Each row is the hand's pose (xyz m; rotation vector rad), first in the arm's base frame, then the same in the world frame.
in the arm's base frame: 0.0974 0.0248 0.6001 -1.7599 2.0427 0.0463
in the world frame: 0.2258 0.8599 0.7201 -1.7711 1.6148 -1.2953
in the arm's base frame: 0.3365 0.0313 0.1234 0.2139 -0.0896 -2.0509
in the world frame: 0.6877 0.6177 0.6083 0.4294 -1.2585 -1.7280
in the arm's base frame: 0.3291 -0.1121 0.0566 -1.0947 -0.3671 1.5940
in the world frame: 0.6845 0.4678 0.6593 -2.2363 -0.1957 1.3149
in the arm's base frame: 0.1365 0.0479 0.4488 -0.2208 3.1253 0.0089
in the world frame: 0.3490 0.7900 0.6500 -0.1548 2.2962 -1.0091
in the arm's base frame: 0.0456 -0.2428 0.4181 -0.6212 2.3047 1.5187
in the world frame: 0.2232 0.5350 0.7634 -1.0922 2.2067 0.2566
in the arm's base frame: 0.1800 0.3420 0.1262 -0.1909 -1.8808 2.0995
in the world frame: 0.6415 0.8126 0.3238 1.0698 1.0607 -2.5234
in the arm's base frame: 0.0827 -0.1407 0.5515 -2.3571 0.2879 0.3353
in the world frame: 0.2010 0.7035 0.7901 -3.0095 0.0896 -0.7209
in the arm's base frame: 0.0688 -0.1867 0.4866 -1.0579 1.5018 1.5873
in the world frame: 0.2160 0.6252 0.7773 -1.7655 1.5858 0.4829
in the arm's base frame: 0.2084 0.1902 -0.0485 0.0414 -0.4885 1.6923
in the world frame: 0.7261 0.5964 0.3451 -1.1190 -0.3140 1.7591
